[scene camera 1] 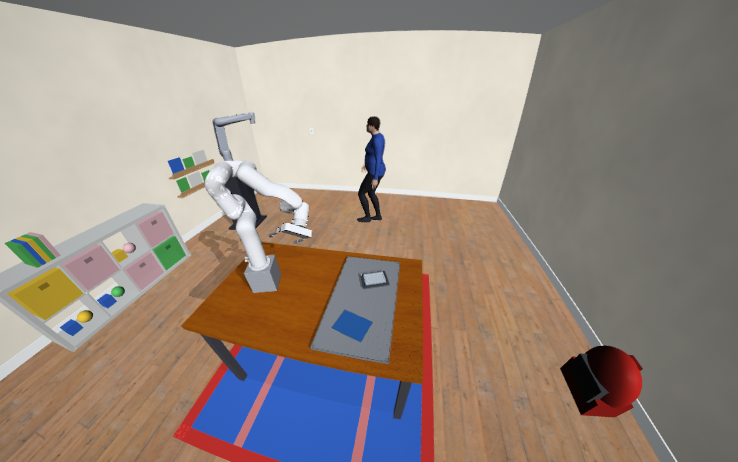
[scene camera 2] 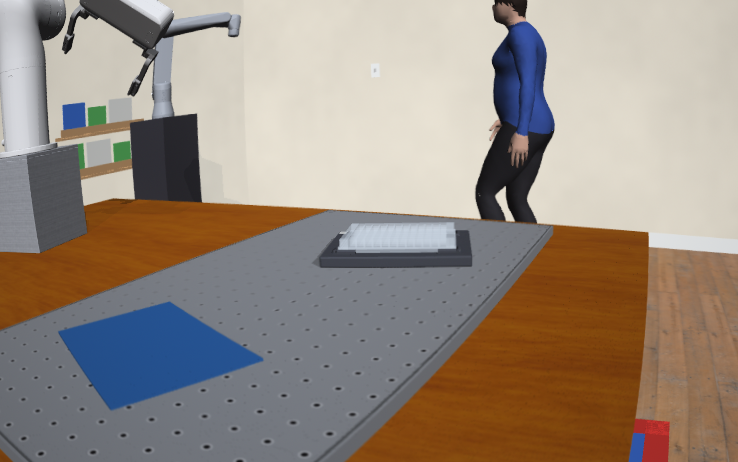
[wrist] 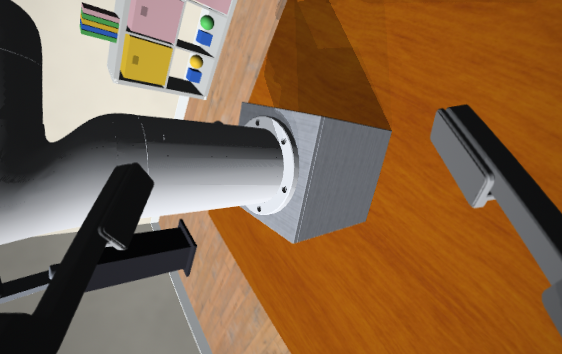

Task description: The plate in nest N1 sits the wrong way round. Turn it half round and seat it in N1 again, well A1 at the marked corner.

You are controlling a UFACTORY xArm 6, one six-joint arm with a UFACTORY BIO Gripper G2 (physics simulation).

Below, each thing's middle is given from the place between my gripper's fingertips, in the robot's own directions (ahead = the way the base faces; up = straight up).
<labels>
My hand is 54 cm short of the clear well plate (scene camera 2: 363, 237) and 26 cm above it. Round my hand: flat blue square (scene camera 2: 128, 358): 45 cm ahead, 33 cm to the right, 28 cm below.
</labels>
